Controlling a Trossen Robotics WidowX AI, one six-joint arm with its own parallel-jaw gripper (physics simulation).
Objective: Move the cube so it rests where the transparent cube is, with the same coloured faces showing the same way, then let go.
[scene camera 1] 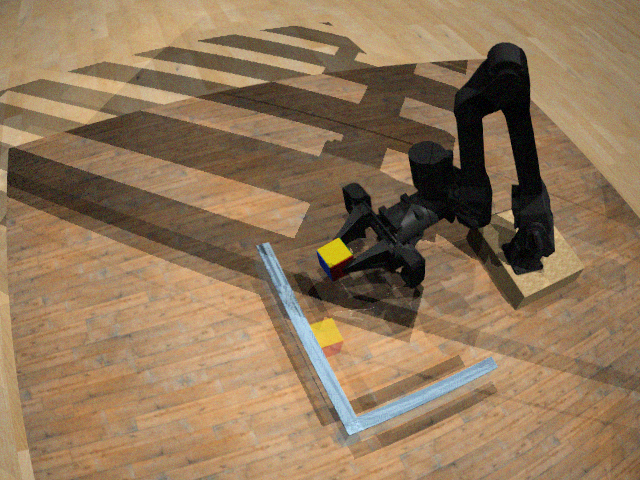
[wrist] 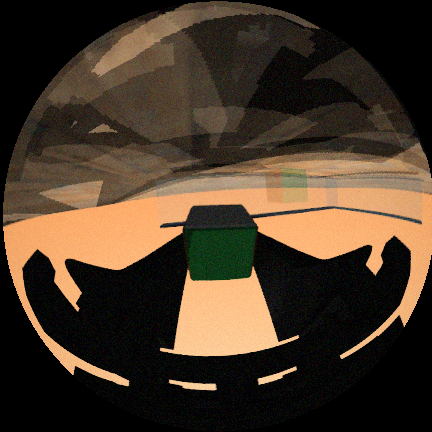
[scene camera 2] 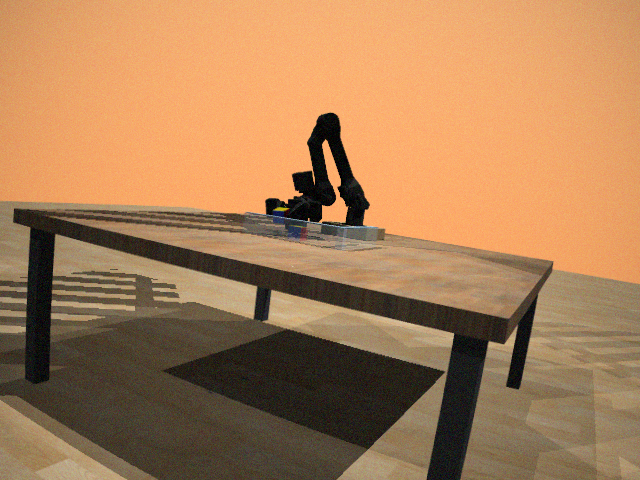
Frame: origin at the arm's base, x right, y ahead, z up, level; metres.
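Where they show: gripper, fingertip midpoint: [scene camera 1: 334, 261] [wrist: 218, 236] [scene camera 2: 281, 216]; arm's base, origin of the base link: [scene camera 1: 522, 257] [scene camera 2: 354, 225].
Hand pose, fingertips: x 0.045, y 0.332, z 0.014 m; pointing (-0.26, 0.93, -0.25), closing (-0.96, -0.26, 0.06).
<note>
Each offset is from my fingertips to the top centre of the thing. Level surfaces: height alone.
The cube {dx +0.001, dy -0.002, dz +0.028 m} [scene camera 1: 334, 252] [scene camera 2: 279, 219] [wrist: 220, 254] is held above the table, with yellow on top, blue at its left front and red at its right front in scene camera 1. Its green face and a dark grey underside show in the wrist view. My gripper [scene camera 1: 346, 255] [wrist: 218, 236] is shut on it. The transparent cube {dx -0.107, dy +0.043, dz -0.016 m} [scene camera 1: 326, 333] [scene camera 2: 296, 231] [wrist: 287, 185] stands on the table against the inner side of the long barrier arm, also yellow on top. It shows red in scene camera 1, blue and red in scene camera 2, and reddish and green faces in the wrist view.
A clear L-shaped barrier with light blue top edges {dx -0.093, dy -0.036, dz +0.004 m} [scene camera 1: 330, 379] [scene camera 2: 345, 238] [wrist: 295, 212] stands on the wooden table {dz -0.056 m} [scene camera 1: 155, 372] [scene camera 2: 439, 279]; its corner is nearest scene camera 1. The arm's base block [scene camera 1: 555, 281] [scene camera 2: 373, 233] is at the right. Striped shadows cross the table.
</note>
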